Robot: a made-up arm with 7 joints. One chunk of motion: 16 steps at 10 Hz.
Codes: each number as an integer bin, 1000 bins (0 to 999) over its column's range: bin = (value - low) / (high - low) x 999, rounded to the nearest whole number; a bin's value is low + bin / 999 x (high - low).
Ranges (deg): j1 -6..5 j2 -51..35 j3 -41..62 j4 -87..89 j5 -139..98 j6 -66..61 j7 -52..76
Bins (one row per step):
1: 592 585 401 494 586 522 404
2: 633 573 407 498 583 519 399
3: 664 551 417 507 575 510 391
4: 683 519 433 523 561 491 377
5: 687 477 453 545 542 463 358
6: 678 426 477 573 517 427 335
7: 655 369 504 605 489 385 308
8: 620 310 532 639 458 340 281
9: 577 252 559 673 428 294 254
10: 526 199 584 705 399 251 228
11: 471 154 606 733 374 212 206
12: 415 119 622 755 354 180 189
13: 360 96 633 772 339 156 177
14: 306 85 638 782 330 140 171
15: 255 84 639 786 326 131 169
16: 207 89 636 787 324 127 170
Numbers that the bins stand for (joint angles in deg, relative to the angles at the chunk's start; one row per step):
1: 0.52 -0.64 0.34 0.03 0.02 0.36 -0.24
2: 0.97 -1.67 0.96 0.74 -0.69 -0.02 -0.88
3: 1.31 -3.57 1.99 2.32 -2.59 -1.17 -1.90
4: 1.52 -6.32 3.64 5.14 -5.91 -3.58 -3.70
5: 1.56 -9.94 5.71 9.02 -10.42 -7.14 -6.13
6: 1.47 -14.33 8.18 13.95 -16.35 -11.72 -9.08
7: 1.21 -19.23 10.96 19.59 -22.99 -17.06 -12.54
8: 0.83 -24.31 13.85 25.58 -30.35 -22.78 -16.00
9: 0.35 -29.31 16.63 31.57 -37.46 -28.62 -19.46
10: -0.21 -33.87 19.21 37.20 -44.34 -34.09 -22.79
11: -0.81 -37.74 21.48 42.14 -50.27 -39.05 -25.61
12: -1.43 -40.76 23.13 46.01 -55.02 -43.12 -27.78
13: -2.04 -42.74 24.26 49.01 -58.58 -46.17 -29.32
14: -2.63 -43.68 24.78 50.77 -60.71 -48.20 -30.09
15: -3.19 -43.77 24.88 51.47 -61.66 -49.35 -30.35
16: -3.72 -43.34 24.57 51.65 -62.14 -49.85 -30.22

